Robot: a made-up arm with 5 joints. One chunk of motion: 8 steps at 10 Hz.
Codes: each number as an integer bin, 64 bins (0 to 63) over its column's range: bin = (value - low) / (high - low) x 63, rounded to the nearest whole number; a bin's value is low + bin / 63 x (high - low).
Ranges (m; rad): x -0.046..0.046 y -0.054..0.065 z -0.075..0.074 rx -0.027..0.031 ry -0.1..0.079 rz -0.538..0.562
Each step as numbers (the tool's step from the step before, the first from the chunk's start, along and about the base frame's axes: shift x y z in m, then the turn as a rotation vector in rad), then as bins.
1 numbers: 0.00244 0.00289 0.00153 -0.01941 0.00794 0.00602
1 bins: 33 30 32 8 38 31
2 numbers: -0.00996 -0.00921 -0.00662 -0.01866 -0.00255 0.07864
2 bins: 25 24 29 9 34 35
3 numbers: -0.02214 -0.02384 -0.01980 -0.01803 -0.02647 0.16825
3 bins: 16 16 23 10 26 40
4 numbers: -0.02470 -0.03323 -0.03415 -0.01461 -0.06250 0.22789
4 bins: 15 11 17 13 13 44
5 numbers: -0.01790 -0.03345 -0.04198 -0.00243 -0.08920 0.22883
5 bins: 19 11 14 27 4 44
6 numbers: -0.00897 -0.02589 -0.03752 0.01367 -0.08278 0.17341
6 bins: 25 15 16 44 6 41
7 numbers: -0.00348 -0.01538 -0.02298 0.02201 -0.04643 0.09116
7 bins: 29 20 22 53 19 36
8 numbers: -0.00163 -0.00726 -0.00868 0.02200 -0.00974 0.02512
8 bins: 30 25 28 53 32 32
